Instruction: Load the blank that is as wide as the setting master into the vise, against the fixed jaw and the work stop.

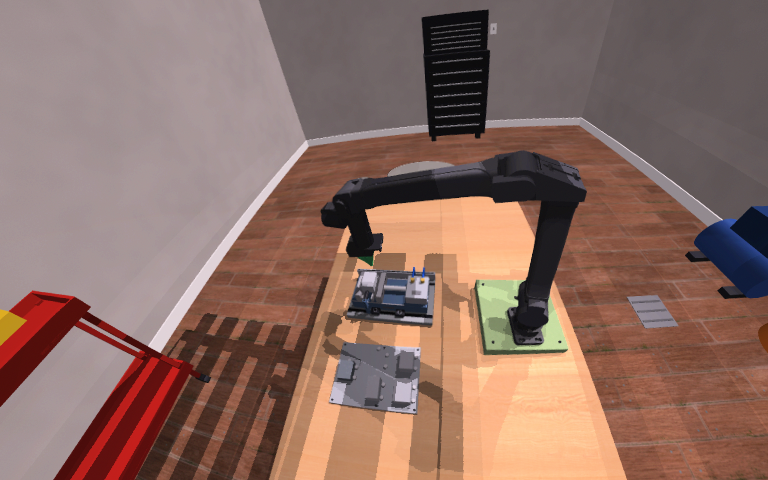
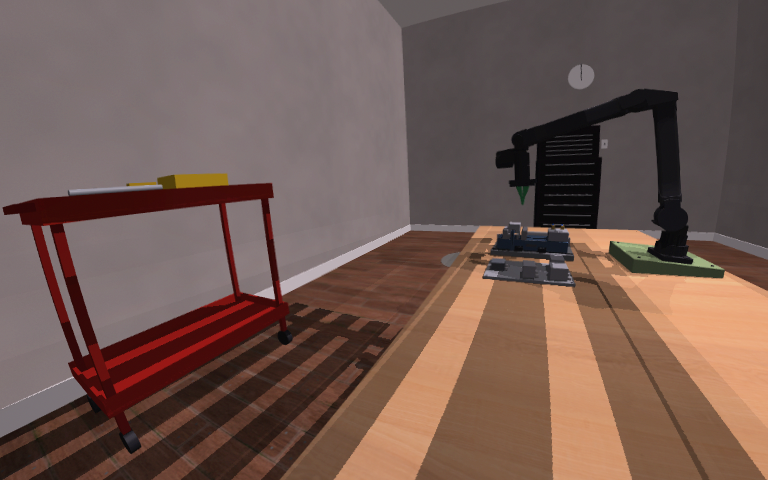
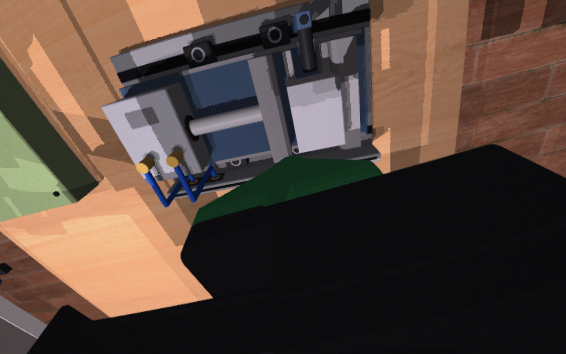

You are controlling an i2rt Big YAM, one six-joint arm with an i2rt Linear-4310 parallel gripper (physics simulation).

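Frame: origin at the arm's base, x right, y ahead, z up, level; metres.
Where they show: gripper, fingertip midpoint: point(image 1: 372, 264) point(image 2: 522, 204) point(image 3: 291, 166); arm's base, link origin: point(image 1: 524, 326) point(image 2: 668, 257).
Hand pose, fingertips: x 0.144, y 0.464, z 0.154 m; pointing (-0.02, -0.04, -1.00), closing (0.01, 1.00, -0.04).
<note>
Things, the pixels of their top centre, and the offset from my fingertips. "spot": a spot on its surface instead.
- vise, top centre: point(image 3: 244, 127) point(image 1: 389, 283) point(image 2: 532, 228) dx -0.005, dy -0.041, dz -0.093 m
- pale grey block, top centre: point(image 3: 318, 117) point(image 1: 368, 278) point(image 2: 514, 223) dx +0.002, dy +0.027, dz -0.076 m
- jaw plate, surface spot: point(image 3: 270, 107) spot: dx -0.014, dy -0.012, dz -0.096 m
- black work stop rod, top centre: point(image 3: 308, 50) dx -0.049, dy +0.034, dz -0.096 m
- grey plate, top centre: point(image 1: 376, 374) point(image 2: 527, 270) dx -0.280, dy -0.011, dz -0.184 m
My gripper point(image 1: 370, 262) point(image 2: 522, 202) point(image 3: 291, 166) has green fingers, shut and empty, pointing down above the vise's far side. The vise point(image 1: 396, 297) point(image 2: 543, 244) point(image 3: 227, 84) has a blue bed. A pale grey block point(image 1: 368, 279) point(image 2: 514, 225) point(image 3: 317, 116) sits in it, between the jaw plate point(image 3: 270, 107) on the screw side and the outer jaw. A narrow dark gap shows on the plate side; contact on the other side is unclear. The black work stop rod point(image 3: 308, 52) ends close to the block. Several grey blocks stand on a grey plate point(image 1: 342, 397) point(image 2: 512, 275); I cannot tell which is the setting master.
The arm stands on a green base point(image 1: 493, 308) point(image 2: 628, 261) point(image 3: 22, 170), right of the vise. Two brass knobs point(image 3: 145, 167) and bent blue rods point(image 3: 156, 187) rise at the vise's screw end. A red cart point(image 2: 243, 195) stands left of the table. A black cabinet point(image 1: 456, 79) stands behind.
</note>
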